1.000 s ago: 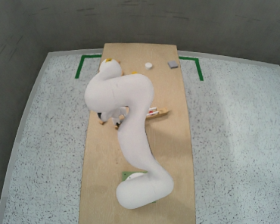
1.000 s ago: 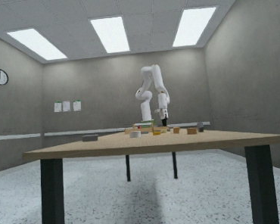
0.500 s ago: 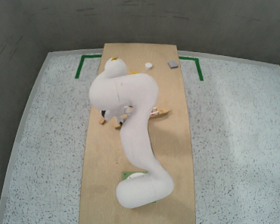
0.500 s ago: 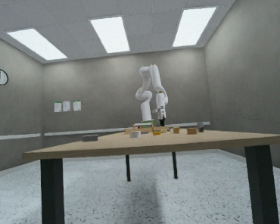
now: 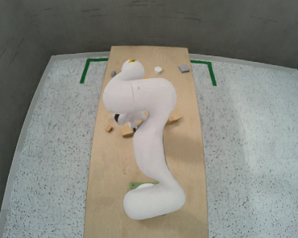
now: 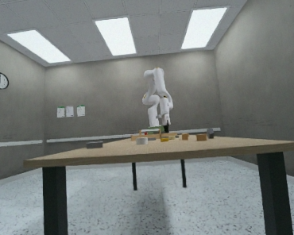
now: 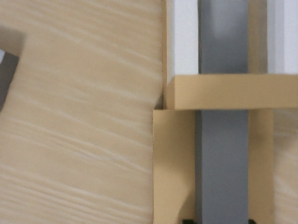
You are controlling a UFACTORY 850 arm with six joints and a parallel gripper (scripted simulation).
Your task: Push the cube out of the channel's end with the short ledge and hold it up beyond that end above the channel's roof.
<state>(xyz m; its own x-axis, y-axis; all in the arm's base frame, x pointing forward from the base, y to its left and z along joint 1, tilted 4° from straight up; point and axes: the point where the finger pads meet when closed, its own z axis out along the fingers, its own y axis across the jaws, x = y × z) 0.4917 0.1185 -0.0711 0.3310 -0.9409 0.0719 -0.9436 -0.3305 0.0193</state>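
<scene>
My hand is 5 cm to the left of the long grey bar, 2 cm short of it and 1 cm above it. Round my hand: wooden channel: 15 cm to the right, 6 cm ahead, 1 cm below; then small tan block: 19 cm to the left, 5 cm below; then grey rod: 15 cm ahead, 6 cm below, 2 cm to the left.
</scene>
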